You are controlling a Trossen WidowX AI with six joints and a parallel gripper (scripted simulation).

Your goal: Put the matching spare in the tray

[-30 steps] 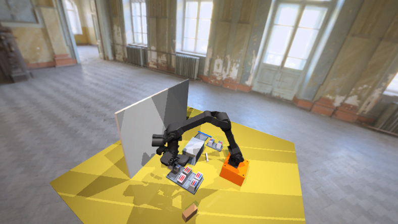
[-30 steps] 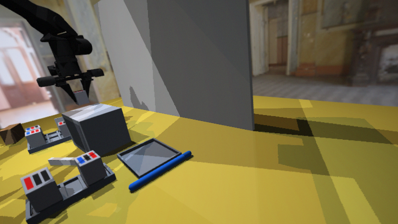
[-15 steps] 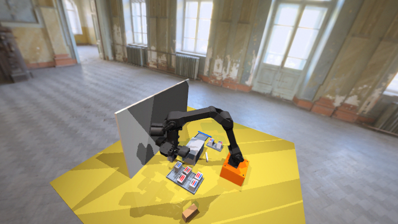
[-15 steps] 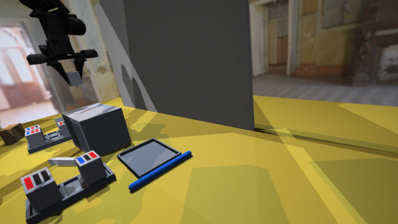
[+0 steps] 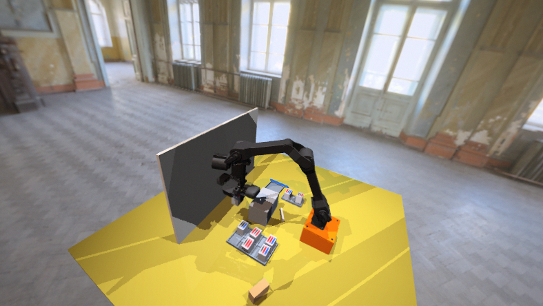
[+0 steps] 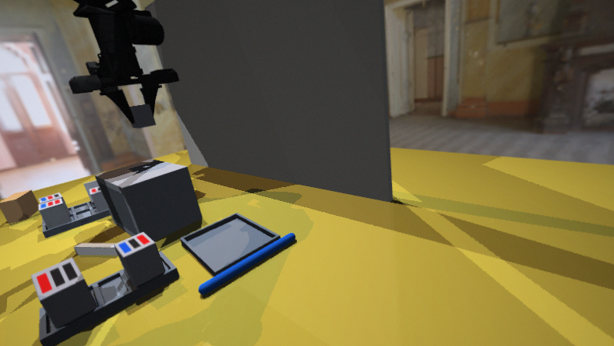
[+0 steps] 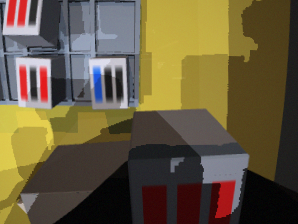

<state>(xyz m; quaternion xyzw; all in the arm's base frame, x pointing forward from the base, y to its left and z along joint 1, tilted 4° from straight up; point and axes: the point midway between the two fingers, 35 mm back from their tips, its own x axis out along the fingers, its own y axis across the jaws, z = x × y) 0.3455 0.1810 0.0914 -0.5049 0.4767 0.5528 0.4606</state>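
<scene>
My gripper tip is now 10 mm short of the grey tray, 350 mm to the left of it and 170 mm above it. Round my gripper tip: grey mounted unit (50 mm behind, 140 mm to the right, 120 mm below); then grey board (190 mm ahead, 110 mm to the right, 50 mm above); then spare (20 mm above).
</scene>
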